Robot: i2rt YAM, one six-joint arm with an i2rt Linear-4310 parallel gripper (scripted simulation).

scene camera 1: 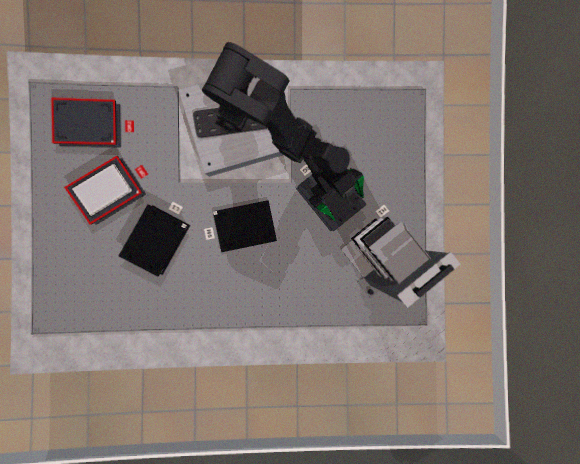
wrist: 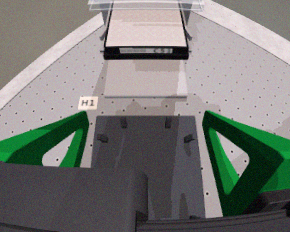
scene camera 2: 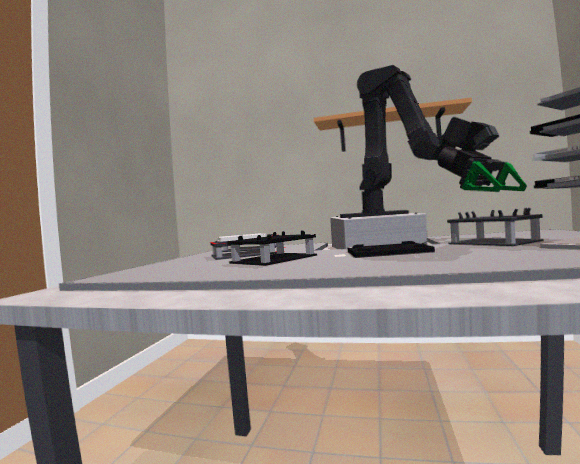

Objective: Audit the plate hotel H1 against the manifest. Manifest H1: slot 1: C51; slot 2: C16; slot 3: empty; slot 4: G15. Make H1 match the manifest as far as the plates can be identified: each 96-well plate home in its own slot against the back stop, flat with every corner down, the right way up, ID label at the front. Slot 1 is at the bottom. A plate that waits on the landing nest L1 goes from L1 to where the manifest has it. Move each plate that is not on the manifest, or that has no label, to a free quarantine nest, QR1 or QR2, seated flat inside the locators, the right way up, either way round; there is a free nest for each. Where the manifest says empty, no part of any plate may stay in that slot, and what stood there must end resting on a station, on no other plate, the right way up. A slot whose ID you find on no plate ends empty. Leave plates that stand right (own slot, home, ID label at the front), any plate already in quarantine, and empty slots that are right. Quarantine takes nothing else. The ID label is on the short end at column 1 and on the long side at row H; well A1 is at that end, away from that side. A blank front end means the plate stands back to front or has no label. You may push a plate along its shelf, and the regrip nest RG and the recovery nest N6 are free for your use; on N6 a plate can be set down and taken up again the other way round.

Scene:
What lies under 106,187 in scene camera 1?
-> A white plate.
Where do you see a landing nest L1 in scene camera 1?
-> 153,239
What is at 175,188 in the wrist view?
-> A regrip nest RG.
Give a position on a hotel shelf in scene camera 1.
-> At 397,249

